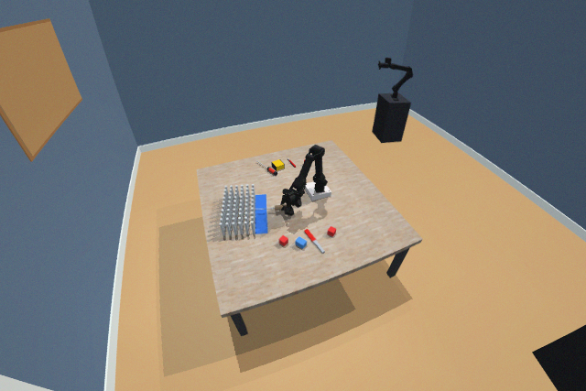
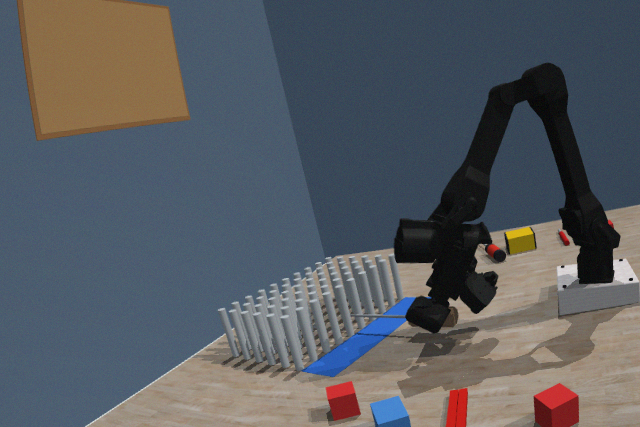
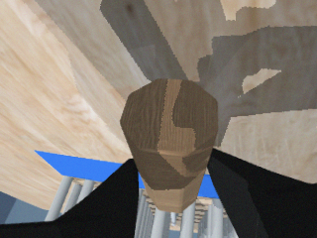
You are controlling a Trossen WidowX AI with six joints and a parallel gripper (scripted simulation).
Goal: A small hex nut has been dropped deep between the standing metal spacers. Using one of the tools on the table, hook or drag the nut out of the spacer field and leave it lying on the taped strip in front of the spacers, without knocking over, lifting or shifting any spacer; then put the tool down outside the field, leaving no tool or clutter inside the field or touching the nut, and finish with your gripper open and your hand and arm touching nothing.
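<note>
Right now my gripper tip is 14 cm short of the blue taped strip, 1 cm to the left of it and 4 cm above it. The rest, counted from my gripper tip: hex nut (31 cm ahead, 2 cm to the right, 3 cm below); wooden-handled tool (11 cm ahead, 1 cm to the right, 1 cm below); blue cube (8 cm behind, 30 cm to the left, 2 cm below).
</note>
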